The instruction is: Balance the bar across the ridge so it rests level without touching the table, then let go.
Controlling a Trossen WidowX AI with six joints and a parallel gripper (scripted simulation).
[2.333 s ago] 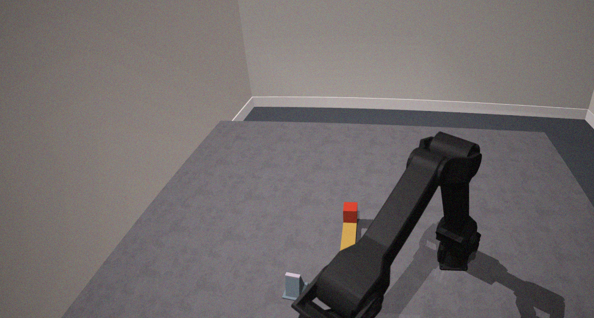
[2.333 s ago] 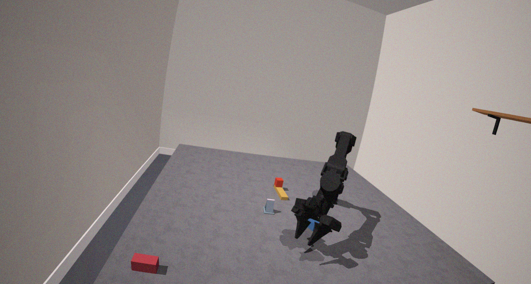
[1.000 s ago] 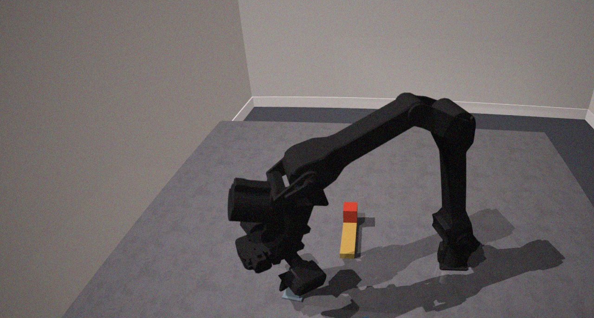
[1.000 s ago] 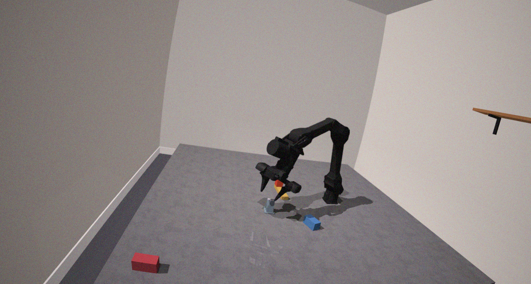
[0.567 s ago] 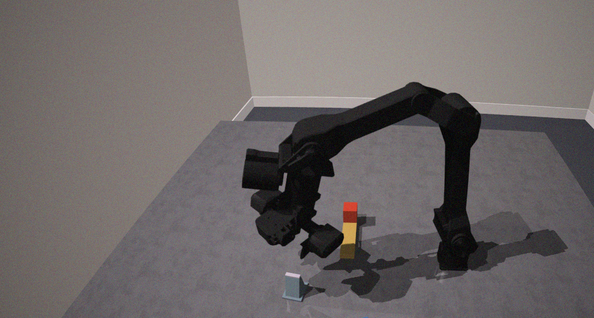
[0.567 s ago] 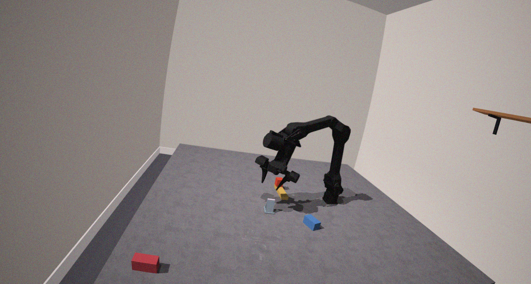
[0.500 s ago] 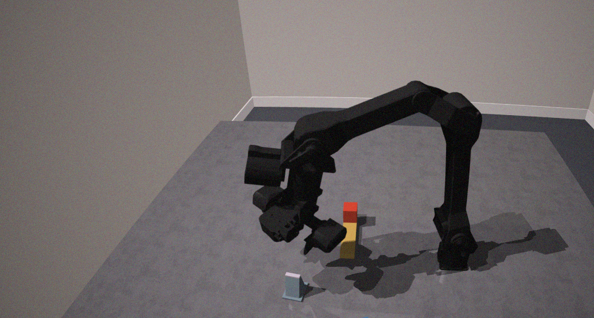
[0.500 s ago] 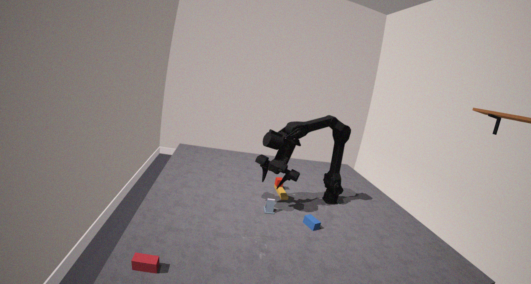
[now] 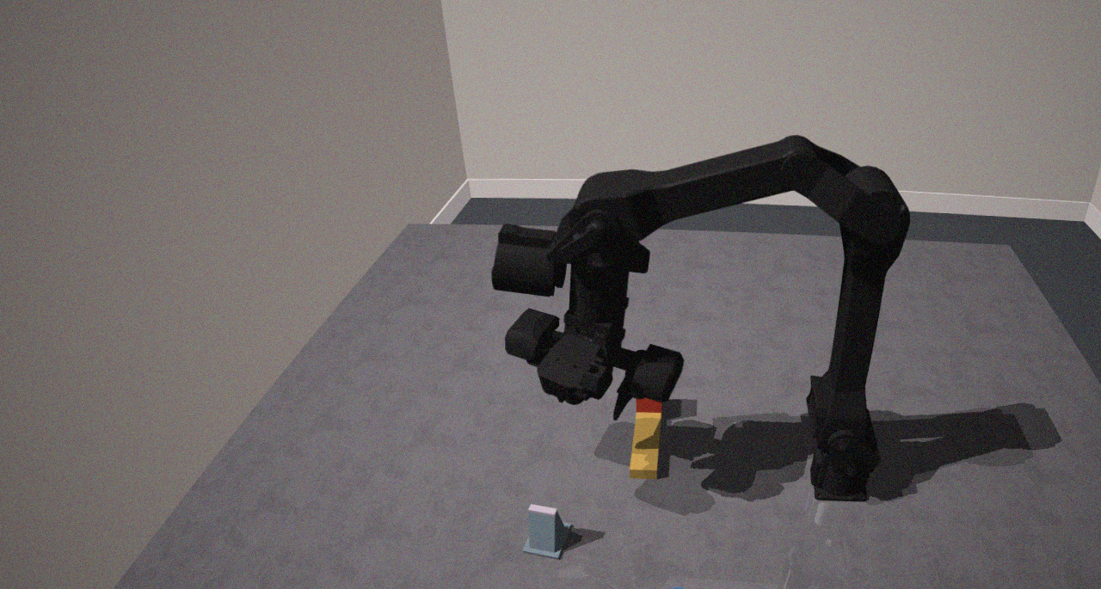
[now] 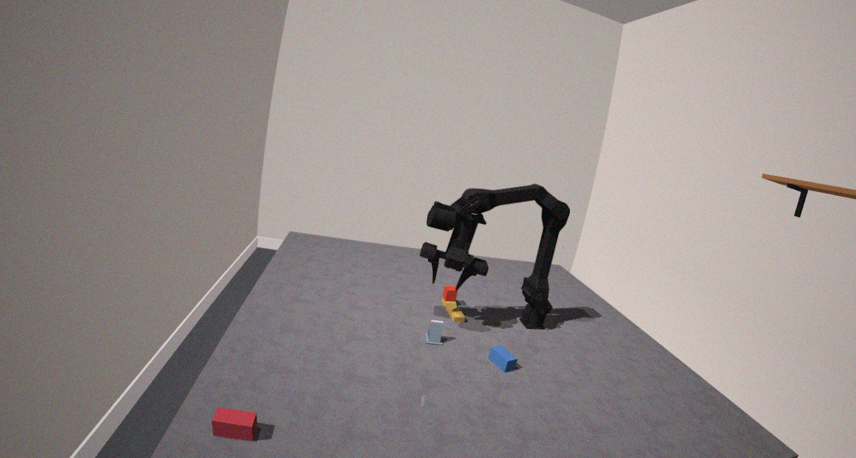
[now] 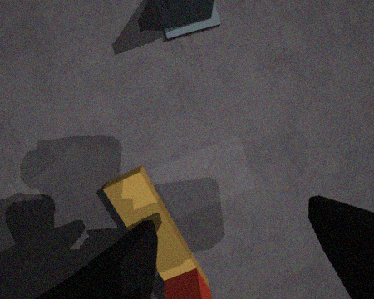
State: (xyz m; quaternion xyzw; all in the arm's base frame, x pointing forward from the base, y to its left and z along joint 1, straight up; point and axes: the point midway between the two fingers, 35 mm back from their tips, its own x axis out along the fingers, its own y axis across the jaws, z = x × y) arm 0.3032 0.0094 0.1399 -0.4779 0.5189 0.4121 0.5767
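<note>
Right now my gripper tip is 60 mm past the bar, 90 mm to the left of it and 80 mm above it. Also, from my gripper tip: red block 430 mm ahead, 490 mm to the left, 90 mm below; blue block 120 mm behind, 220 mm to the left, 90 mm below.
</note>
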